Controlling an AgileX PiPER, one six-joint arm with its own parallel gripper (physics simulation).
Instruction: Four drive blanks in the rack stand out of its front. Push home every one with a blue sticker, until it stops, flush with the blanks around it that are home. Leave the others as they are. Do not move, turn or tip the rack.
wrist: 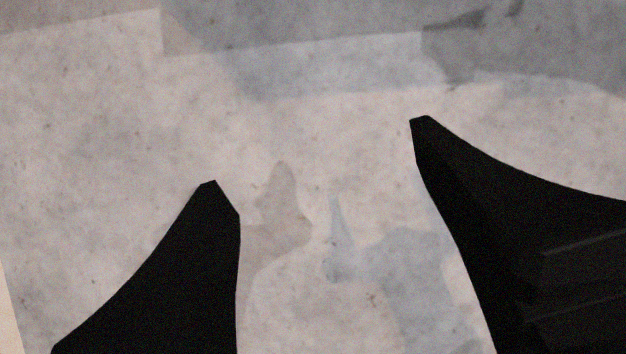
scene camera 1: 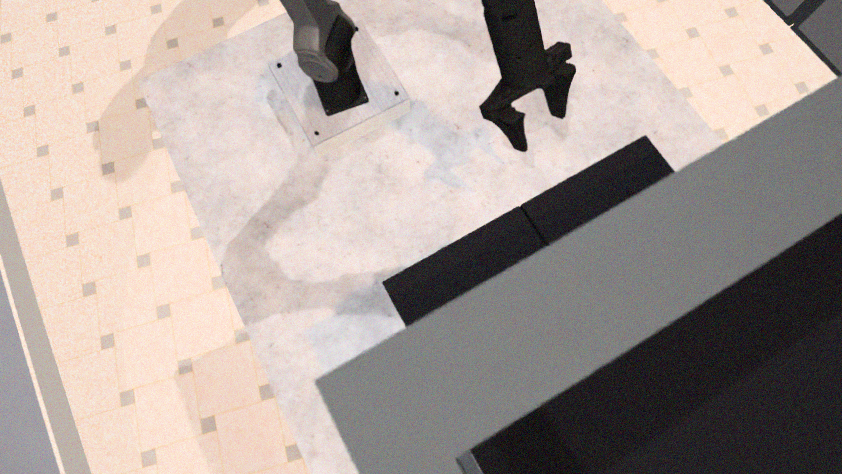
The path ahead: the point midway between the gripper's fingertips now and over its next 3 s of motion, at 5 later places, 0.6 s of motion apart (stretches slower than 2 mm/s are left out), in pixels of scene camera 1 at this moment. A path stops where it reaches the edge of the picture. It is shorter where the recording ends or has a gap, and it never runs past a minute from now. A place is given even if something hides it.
My gripper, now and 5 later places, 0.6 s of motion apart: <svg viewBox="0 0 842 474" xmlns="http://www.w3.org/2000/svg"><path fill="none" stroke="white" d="M539 132L561 73L562 74L563 73L565 72L546 75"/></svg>
